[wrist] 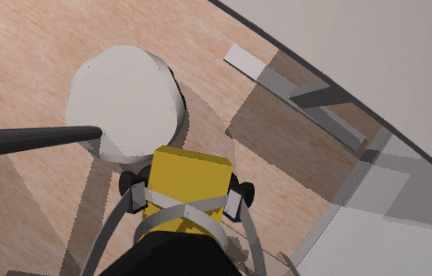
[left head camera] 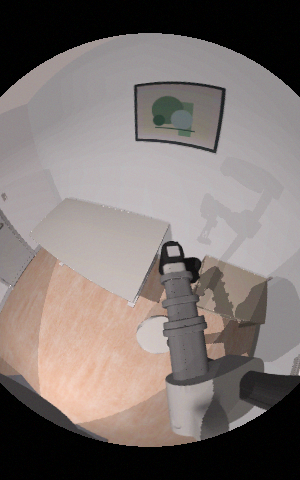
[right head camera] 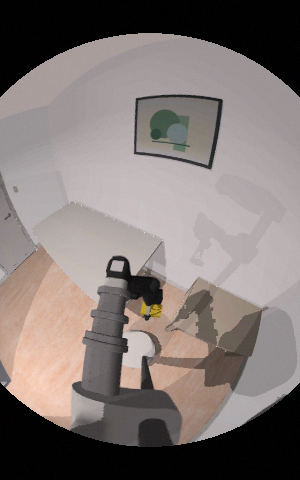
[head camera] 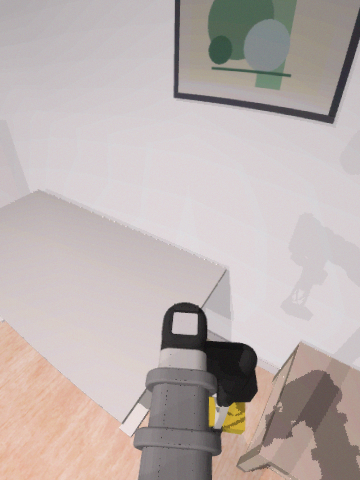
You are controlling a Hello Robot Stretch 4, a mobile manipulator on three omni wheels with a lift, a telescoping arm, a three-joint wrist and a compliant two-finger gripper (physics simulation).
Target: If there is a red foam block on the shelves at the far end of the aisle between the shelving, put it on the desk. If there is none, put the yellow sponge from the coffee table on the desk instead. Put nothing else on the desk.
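Pixels of known places: gripper, between the fingertips: [wrist: 188, 183] [head camera: 213, 416]; robot's base, origin of its link: [wrist: 134, 108] [left head camera: 156, 333] [right head camera: 134, 348].
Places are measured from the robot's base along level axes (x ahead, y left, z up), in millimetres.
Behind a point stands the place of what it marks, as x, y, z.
A yellow sponge [head camera: 237, 420] @(249, -138, 880) [right head camera: 156, 312] @(245, -135, 880) [wrist: 192, 172] @(270, -69, 881) is gripped between the two fingertips of my gripper [wrist: 188, 183] @(266, -88, 837), off the floor. In the left head view the sponge and fingers are hidden behind the arm. The desk [head camera: 100, 260] @(932, 428, 692) [left head camera: 100, 240] @(778, 429, 692) [right head camera: 95, 235] @(925, 448, 692) [wrist: 390, 45] @(561, 126, 692), with a large pale top, stands against the wall, left of the gripper in the head view and at the upper right in the wrist view. The part of its top that shows bears no object. The gripper hangs beside the desk's near right corner, not over the top. No red foam block or shelves show.
A low brown table [head camera: 295, 385] @(499, -507, 422) [left head camera: 242, 275] @(391, -968, 422) [right head camera: 227, 302] @(408, -878, 422) stands right of the gripper by the wall. My round white base [left head camera: 152, 335] @(-2, 44, 187) [right head camera: 140, 347] @(24, -65, 186) [wrist: 125, 100] @(13, 17, 187) is below the arm. A framed picture [head camera: 240, 50] @(980, -121, 1553) [left head camera: 175, 112] @(961, -155, 1609) [right head camera: 172, 125] @(958, -160, 1615) hangs above the desk. A desk leg [wrist: 325, 100] @(663, 83, 254) reaches the floor.
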